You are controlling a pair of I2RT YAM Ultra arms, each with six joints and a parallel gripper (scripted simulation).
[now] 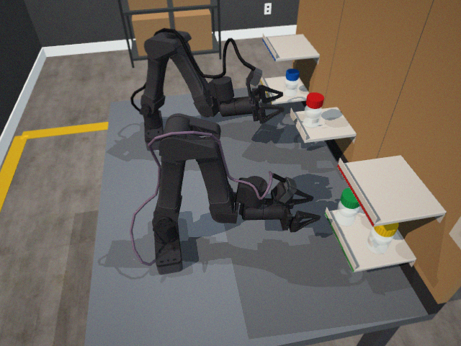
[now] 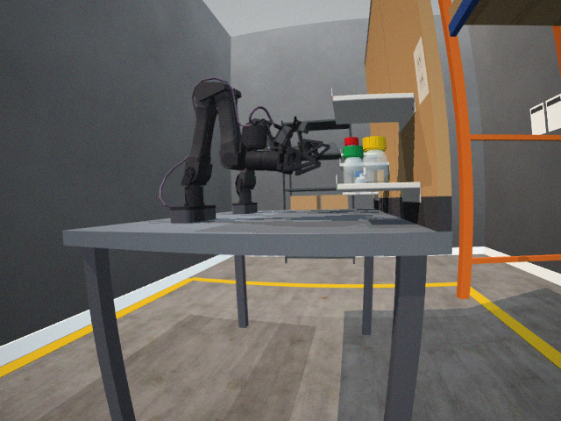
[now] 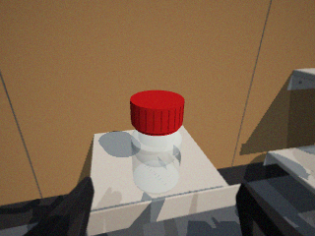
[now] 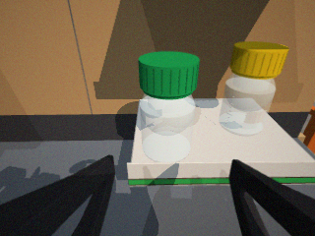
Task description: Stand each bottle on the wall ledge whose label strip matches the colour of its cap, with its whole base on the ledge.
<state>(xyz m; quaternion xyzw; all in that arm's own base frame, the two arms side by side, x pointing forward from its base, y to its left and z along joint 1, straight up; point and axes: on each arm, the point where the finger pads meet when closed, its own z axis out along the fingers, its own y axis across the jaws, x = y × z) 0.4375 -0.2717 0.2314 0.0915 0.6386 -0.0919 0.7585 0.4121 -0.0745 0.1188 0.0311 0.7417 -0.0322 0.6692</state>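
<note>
Now: right hand 12 cm short of the red-capped bottle, 33 cm to the right of it and 8 cm below it. Round my right hand: green-capped bottle (10 cm ahead, 1 cm to the right, 2 cm below); then brown wall (26 cm ahead, 31 cm to the left, 29 cm above); then yellow-capped bottle (14 cm ahead, 11 cm to the right, 2 cm below).
</note>
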